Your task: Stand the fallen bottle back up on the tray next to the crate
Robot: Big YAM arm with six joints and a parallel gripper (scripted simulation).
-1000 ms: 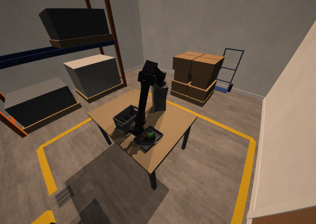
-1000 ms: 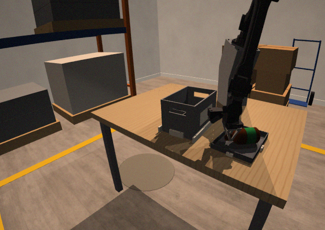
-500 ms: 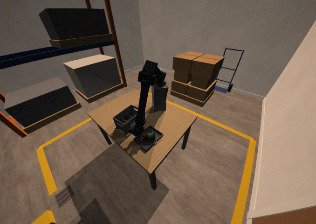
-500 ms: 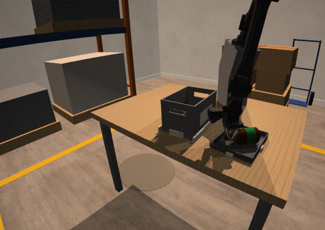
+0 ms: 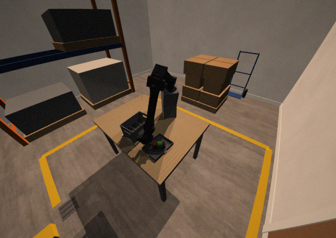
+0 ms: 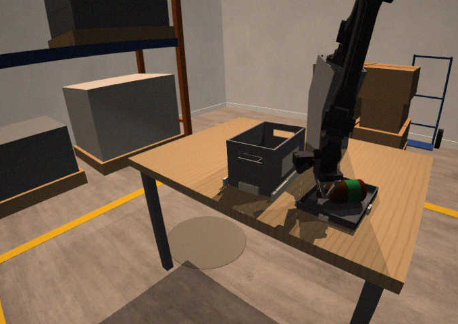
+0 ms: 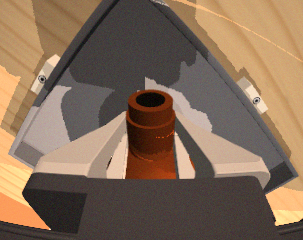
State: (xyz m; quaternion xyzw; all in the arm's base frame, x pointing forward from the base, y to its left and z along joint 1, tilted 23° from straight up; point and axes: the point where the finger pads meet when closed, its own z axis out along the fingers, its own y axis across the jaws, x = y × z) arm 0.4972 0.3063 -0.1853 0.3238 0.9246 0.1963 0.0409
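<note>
The brown bottle lies 40 mm behind my hand and 30 mm to the left of it. Also, from my hand: tray 60 mm behind, 30 mm to the left, 30 mm below; dark crate 260 mm to the right, 40 mm above, 10 mm behind.
</note>
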